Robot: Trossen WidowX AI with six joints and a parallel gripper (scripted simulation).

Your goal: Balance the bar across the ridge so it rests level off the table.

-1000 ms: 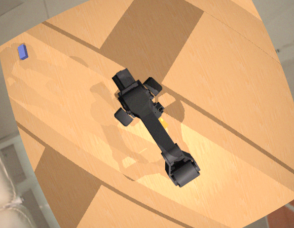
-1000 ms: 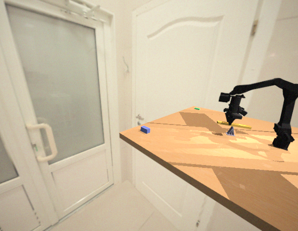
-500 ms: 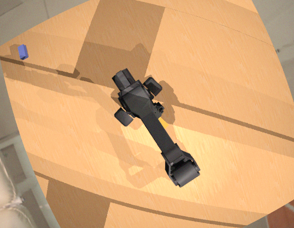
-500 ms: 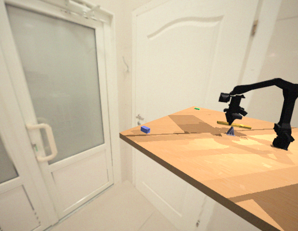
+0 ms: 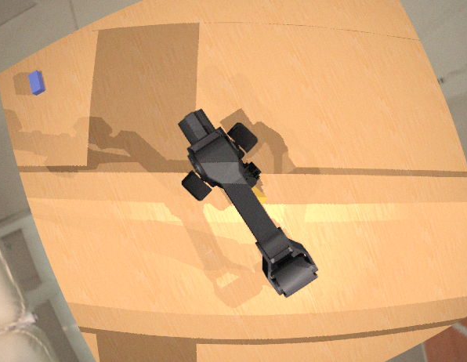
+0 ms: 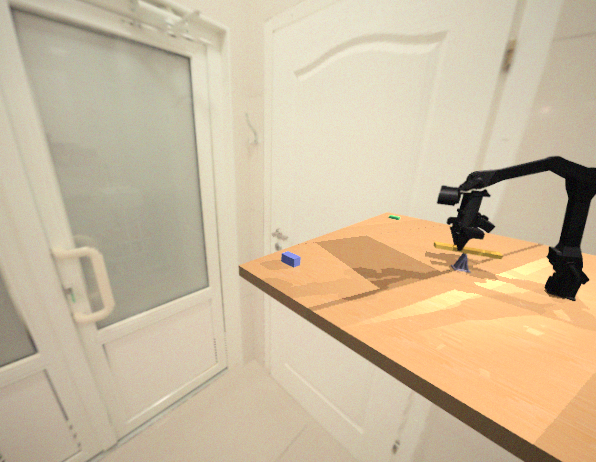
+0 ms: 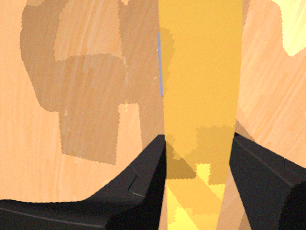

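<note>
My gripper tip is now 30 mm past the yellow bar and 10 mm to the left of it. Also, from my gripper tip: pale violet ridge block (30 mm behind, 10 mm to the right, 10 mm below); blue block (440 mm ahead, 430 mm to the left, 60 mm below); small green block (570 mm to the right, 440 mm ahead, 70 mm below).
</note>
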